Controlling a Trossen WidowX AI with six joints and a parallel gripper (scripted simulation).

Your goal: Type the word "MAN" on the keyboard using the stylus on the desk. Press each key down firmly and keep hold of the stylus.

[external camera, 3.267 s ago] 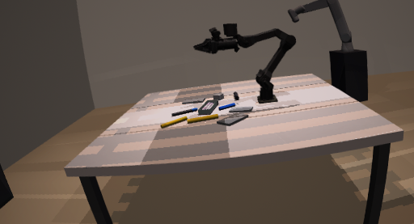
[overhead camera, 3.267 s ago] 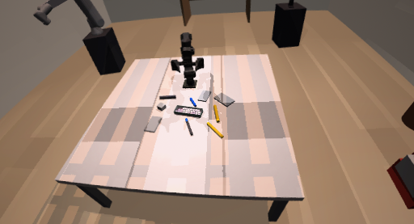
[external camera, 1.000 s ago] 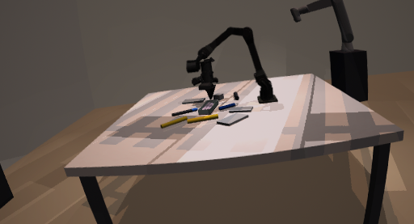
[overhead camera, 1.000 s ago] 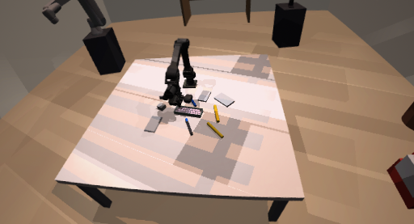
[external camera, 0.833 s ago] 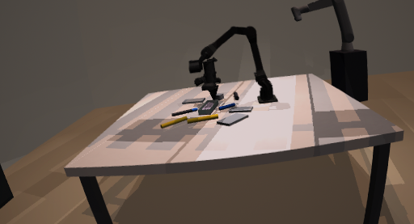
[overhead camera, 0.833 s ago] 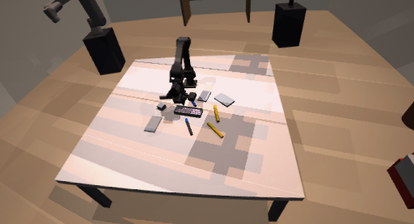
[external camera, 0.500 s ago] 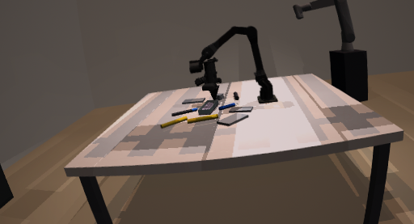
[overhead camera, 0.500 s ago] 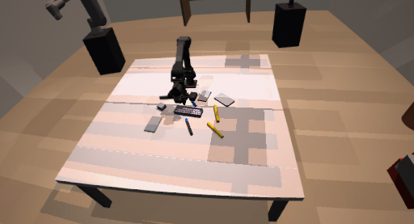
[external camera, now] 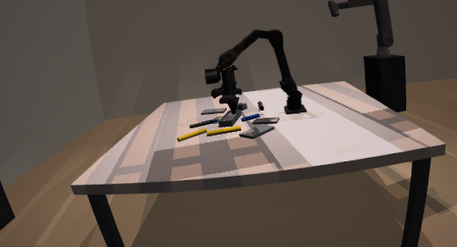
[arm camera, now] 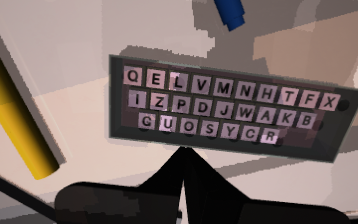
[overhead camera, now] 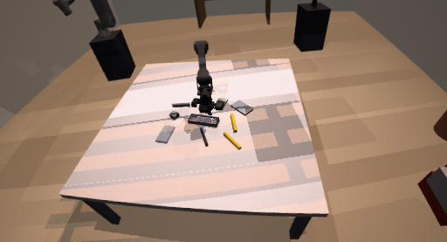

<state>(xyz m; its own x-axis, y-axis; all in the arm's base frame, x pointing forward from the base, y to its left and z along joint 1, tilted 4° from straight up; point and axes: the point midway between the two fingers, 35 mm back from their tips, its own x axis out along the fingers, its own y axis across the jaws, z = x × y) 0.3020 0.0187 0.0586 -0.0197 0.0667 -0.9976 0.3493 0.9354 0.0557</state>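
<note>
Now: gripper tip 11 cm past the blue stylus, 3 cm above it and 2 cm to the left of it. Round my gripper tip: blue-tipped pen (12 cm ahead, 5 cm to the right, 3 cm below); then cube (23 cm to the right, 6 cm behind, 3 cm below); then grey slab (13 cm behind, 8 cm to the left, 4 cm below).
</note>
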